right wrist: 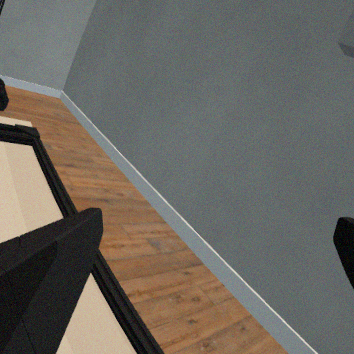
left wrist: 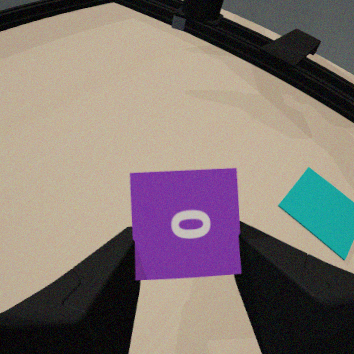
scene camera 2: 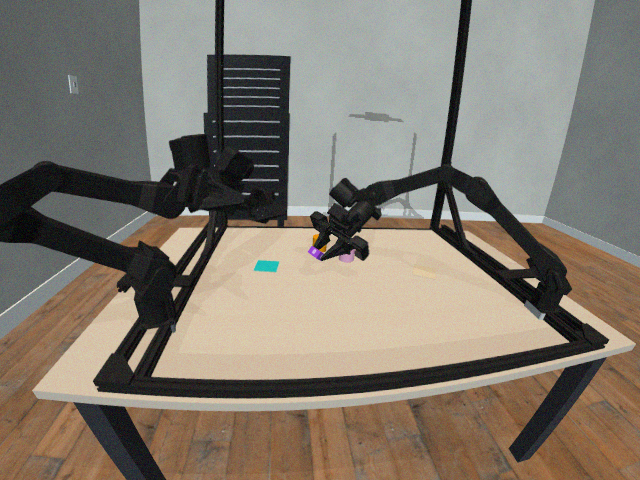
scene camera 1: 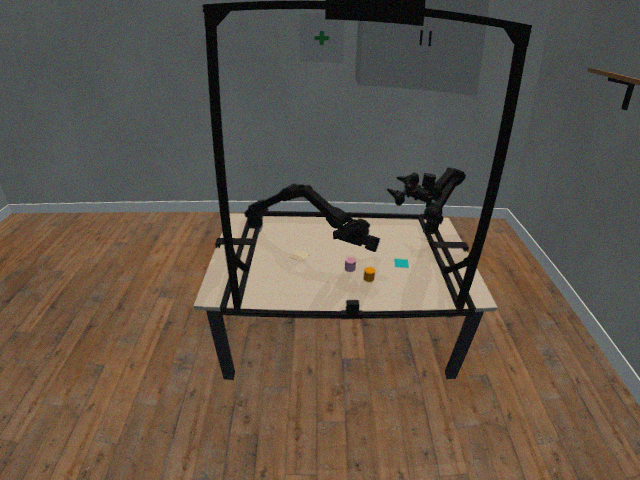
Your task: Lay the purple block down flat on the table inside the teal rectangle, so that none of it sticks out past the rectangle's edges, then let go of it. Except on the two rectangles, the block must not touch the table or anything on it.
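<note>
The purple block, with a white 0 on its face, is held tilted above the table. My left gripper is shut on it, with one finger at each side. In scene camera 1 the block and these fingertips are hidden. The teal rectangle lies flat on the table, apart from the block and to its right in the left wrist view. My right gripper is open and empty, raised high near its own mount.
A pink cylinder and an orange cylinder stand close to the left gripper. A pale beige rectangle lies on the other side from the teal one. Black frame rails border the table.
</note>
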